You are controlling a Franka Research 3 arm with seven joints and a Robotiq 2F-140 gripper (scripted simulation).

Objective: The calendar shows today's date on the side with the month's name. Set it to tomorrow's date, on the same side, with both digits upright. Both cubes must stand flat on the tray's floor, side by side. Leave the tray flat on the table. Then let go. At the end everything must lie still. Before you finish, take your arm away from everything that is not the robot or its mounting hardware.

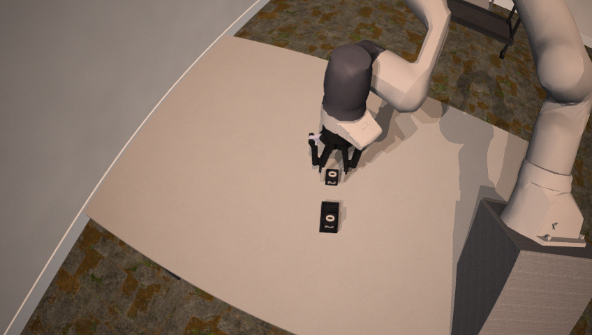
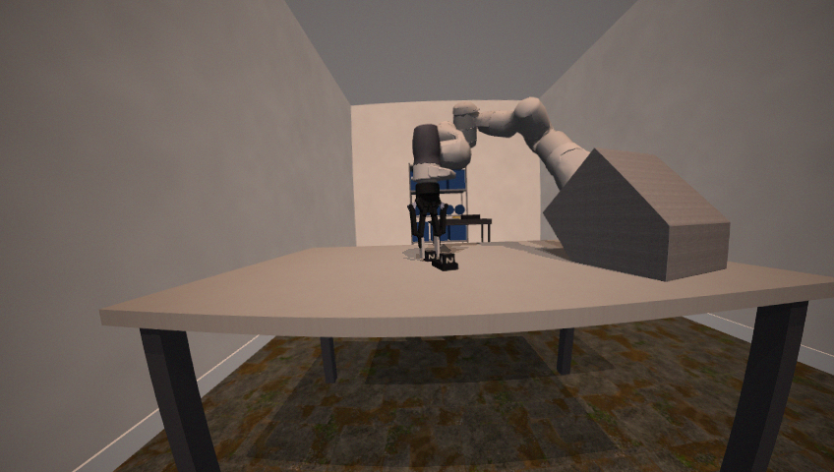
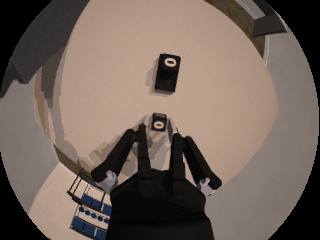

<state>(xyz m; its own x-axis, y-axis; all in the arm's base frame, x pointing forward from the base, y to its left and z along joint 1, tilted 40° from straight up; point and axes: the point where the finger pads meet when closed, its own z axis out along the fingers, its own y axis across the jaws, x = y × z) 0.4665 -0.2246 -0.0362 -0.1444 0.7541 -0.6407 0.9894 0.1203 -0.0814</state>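
Now: the tray 11 cm to the left of my hand, 3 cm below it and 2 cm behind it.
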